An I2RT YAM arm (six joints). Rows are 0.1 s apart.
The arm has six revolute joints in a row. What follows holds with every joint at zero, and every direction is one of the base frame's. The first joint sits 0.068 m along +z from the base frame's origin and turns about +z. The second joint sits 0.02 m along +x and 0.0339 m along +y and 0.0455 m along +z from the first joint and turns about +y. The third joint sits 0.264 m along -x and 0.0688 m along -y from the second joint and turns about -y. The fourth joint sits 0.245 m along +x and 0.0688 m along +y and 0.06 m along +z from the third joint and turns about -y. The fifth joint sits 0.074 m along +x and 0.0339 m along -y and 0.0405 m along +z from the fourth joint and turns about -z. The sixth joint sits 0.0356 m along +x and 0.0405 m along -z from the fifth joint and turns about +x. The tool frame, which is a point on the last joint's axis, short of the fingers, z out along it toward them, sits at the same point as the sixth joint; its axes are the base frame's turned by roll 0, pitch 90 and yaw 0 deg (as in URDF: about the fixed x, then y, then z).
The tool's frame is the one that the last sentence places.
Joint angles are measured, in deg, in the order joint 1, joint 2, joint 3, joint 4, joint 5, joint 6. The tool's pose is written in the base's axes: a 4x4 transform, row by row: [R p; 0 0 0 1], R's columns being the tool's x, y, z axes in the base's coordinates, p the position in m. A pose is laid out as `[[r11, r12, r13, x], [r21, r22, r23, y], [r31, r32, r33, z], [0, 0, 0, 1]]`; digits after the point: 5 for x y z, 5 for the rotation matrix.
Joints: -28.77 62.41 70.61 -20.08 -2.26 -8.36
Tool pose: [[-0.24354, 0.41611, 0.87610, 0.21008], [-0.03202, 0.89935, -0.43605, -0.11375], [-0.96936, -0.13425, -0.20570, 0.41925], [0, 0, 0, 1]]
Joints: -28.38 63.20 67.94 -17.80 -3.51 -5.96
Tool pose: [[-0.24155, 0.39903, 0.88455, 0.21824], [0.01270, 0.91276, -0.40829, -0.11543], [-0.97030, -0.08739, -0.22555, 0.40443], [0, 0, 0, 1]]
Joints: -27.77 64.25 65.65 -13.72 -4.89 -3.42
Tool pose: [[-0.21176, 0.37858, 0.90102, 0.22768], [0.04433, 0.92470, -0.37811, -0.11646], [-0.97632, -0.04013, -0.21259, 0.39389], [0, 0, 0, 1]]
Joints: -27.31 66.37 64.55 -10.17 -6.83 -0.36
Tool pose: [[-0.18679, 0.35102, 0.91755, 0.24000], [0.08943, 0.93618, -0.33994, -0.11916], [-0.97832, 0.01856, -0.20627, 0.38484], [0, 0, 0, 1]]
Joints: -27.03 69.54 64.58 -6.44 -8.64 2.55
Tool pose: [[-0.16174, 0.32564, 0.93156, 0.25544], [0.13190, 0.94265, -0.30662, -0.12432], [-0.97798, 0.07328, -0.19541, 0.37786], [0, 0, 0, 1]]
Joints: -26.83 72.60 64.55 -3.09 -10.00 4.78
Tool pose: [[-0.14744, 0.30580, 0.94061, 0.26964], [0.16654, 0.94510, -0.28116, -0.12946], [-0.97495, 0.11519, -0.19027, 0.36945], [0, 0, 0, 1]]
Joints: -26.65 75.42 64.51 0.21 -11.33 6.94
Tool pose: [[-0.13243, 0.28536, 0.94923, 0.28242], [0.19902, 0.94582, -0.25656, -0.13391], [-0.97101, 0.15494, -0.18205, 0.36132], [0, 0, 0, 1]]
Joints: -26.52 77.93 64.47 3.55 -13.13 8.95
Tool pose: [[-0.11562, 0.25571, 0.95981, 0.29359], [0.22702, 0.94752, -0.22509, -0.13747], [-0.96700, 0.19187, -0.16760, 0.35429], [0, 0, 0, 1]]
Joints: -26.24 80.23 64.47 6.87 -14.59 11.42
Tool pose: [[-0.09535, 0.22804, 0.96897, 0.30394], [0.26063, 0.94517, -0.19679, -0.13982], [-0.96072, 0.23378, -0.14955, 0.34811], [0, 0, 0, 1]]
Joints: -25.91 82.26 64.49 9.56 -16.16 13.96
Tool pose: [[-0.08318, 0.19782, 0.97670, 0.31299], [0.29801, 0.94018, -0.16505, -0.14103], [-0.95093, 0.27734, -0.13716, 0.34201], [0, 0, 0, 1]]
